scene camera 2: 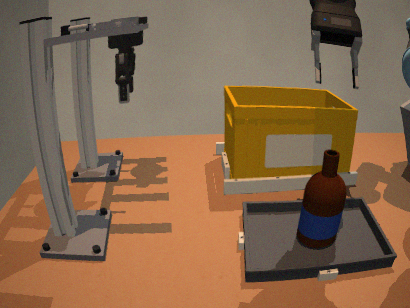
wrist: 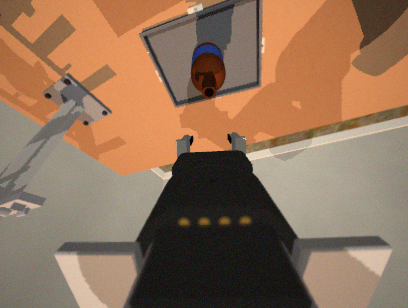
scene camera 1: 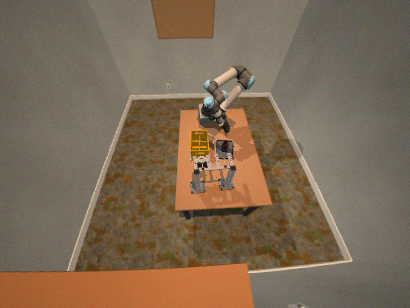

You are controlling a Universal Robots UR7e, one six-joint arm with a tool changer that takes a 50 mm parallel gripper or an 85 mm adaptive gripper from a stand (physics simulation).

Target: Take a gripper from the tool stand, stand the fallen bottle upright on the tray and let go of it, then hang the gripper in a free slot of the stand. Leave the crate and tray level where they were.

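Frame: origin at the arm's base, x ahead, y left, z up, level; metres.
Seen in the pictures: arm's base at its link origin: (scene camera 1: 207,110).
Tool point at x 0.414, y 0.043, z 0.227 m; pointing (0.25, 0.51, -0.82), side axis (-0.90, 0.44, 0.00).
Note:
Pixels of each thing's top centre, then the offset from my tool point to it.
- brown bottle with a blue label, top centre: (scene camera 2: 332,152) (wrist: 209,92) (scene camera 1: 226,141) dx +0.033, dy +0.073, dz -0.279 m
- dark grey tray at its top centre: (scene camera 2: 318,228) (wrist: 207,63) (scene camera 1: 224,148) dx +0.034, dy +0.076, dz -0.413 m
- yellow crate at its top centre: (scene camera 2: 290,96) (scene camera 1: 199,139) dx -0.020, dy -0.202, dz -0.264 m
The brown bottle with a blue label (scene camera 1: 225,146) (scene camera 2: 322,200) (wrist: 208,70) stands upright on the dark grey tray (scene camera 2: 270,235) (wrist: 175,55), which lies flat on the table. My gripper (scene camera 1: 227,133) (scene camera 2: 337,83) (wrist: 210,139) is on the arm, open and empty, with its fingertips above and apart from the bottle. The tool stand (scene camera 1: 231,177) (scene camera 2: 45,125) (wrist: 45,135) has grey posts and a top rail. A second, black gripper (scene camera 1: 202,164) (scene camera 2: 124,65) hangs from the rail. The slots are too small to tell apart in scene camera 1.
The yellow crate (scene camera 1: 199,154) (scene camera 2: 250,145) sits level beside the tray, between low white rails (scene camera 2: 260,186). Small white blocks (scene camera 2: 328,274) (wrist: 195,8) touch the tray's edges. The stand's bolted base plates (scene camera 2: 75,245) (wrist: 92,102) rest on the orange table.

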